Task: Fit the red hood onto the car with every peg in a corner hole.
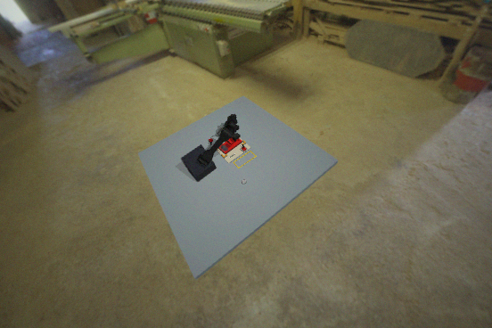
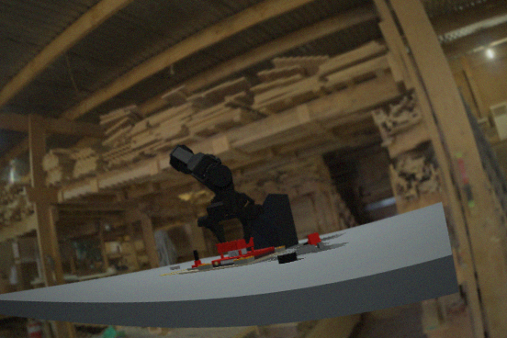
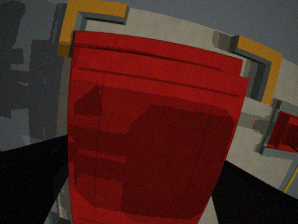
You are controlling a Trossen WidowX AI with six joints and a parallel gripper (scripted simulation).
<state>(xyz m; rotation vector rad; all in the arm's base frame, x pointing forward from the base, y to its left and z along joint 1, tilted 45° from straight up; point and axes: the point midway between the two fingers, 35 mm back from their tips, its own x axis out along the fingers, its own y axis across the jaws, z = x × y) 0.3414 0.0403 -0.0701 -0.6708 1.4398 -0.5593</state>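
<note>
My gripper tip is 1 cm below the red hood. Also, from my gripper tip: white piece 19 cm behind, 39 cm to the right, 5 cm below; then black wheel 18 cm ahead, 22 cm to the left, 4 cm below.
</note>
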